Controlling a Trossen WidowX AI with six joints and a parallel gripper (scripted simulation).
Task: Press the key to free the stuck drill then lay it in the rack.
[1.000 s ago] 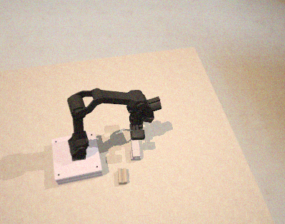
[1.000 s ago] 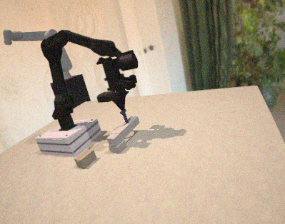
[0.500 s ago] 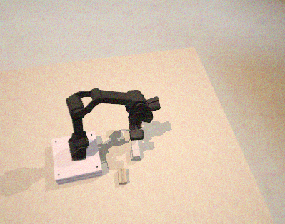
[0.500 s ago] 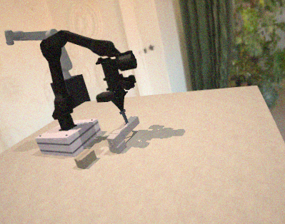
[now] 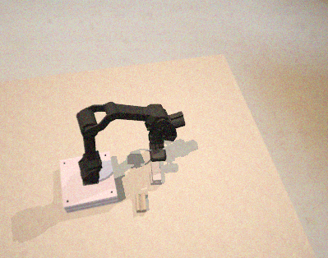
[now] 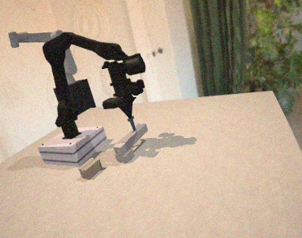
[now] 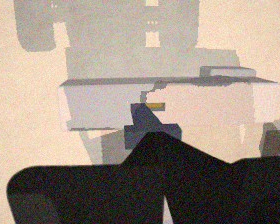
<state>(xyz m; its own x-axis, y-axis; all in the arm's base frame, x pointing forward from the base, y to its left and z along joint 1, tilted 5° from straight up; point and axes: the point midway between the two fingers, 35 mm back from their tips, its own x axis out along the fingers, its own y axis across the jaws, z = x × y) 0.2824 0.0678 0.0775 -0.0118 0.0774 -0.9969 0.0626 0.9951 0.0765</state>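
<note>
Now: gripper tip 3 cm above the blue key. Also, from my gripper tip: tan rack (9 cm behind, 19 cm to the right, 11 cm below).
</note>
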